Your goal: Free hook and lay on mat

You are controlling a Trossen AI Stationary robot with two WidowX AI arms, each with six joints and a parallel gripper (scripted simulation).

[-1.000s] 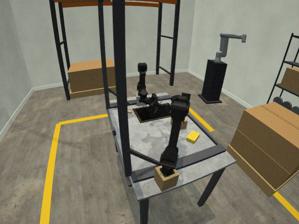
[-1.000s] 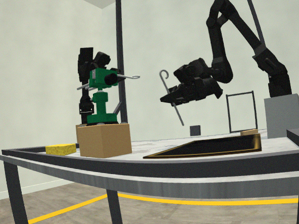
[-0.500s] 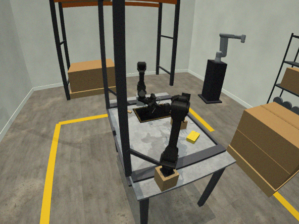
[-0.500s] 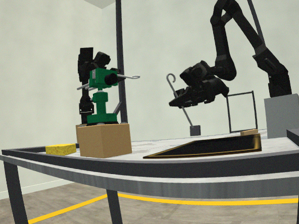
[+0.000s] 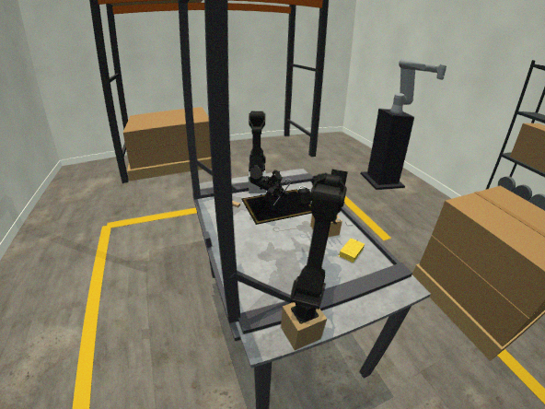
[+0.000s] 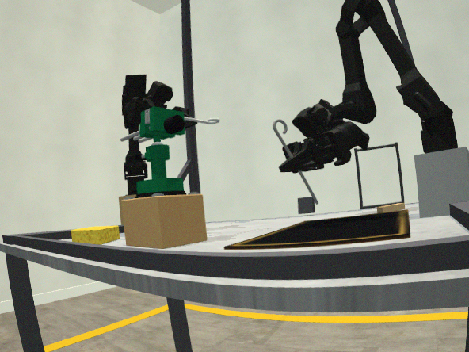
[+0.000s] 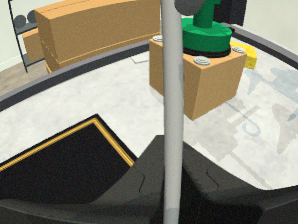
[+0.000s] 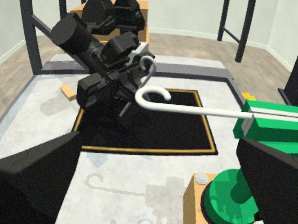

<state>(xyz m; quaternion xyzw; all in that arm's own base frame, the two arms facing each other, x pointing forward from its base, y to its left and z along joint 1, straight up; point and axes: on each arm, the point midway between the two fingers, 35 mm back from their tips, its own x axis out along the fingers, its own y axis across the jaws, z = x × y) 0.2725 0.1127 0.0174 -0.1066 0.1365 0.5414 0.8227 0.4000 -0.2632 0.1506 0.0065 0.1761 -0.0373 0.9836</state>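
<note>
Right now my left hand is 120 mm above the black mat and 80 mm to the right of it. Also, from my left hand: small tan block (240 mm behind, 120 mm to the left, 120 mm below); then yellow sponge (360 mm to the right, 240 mm ahead, 110 mm below).
</note>
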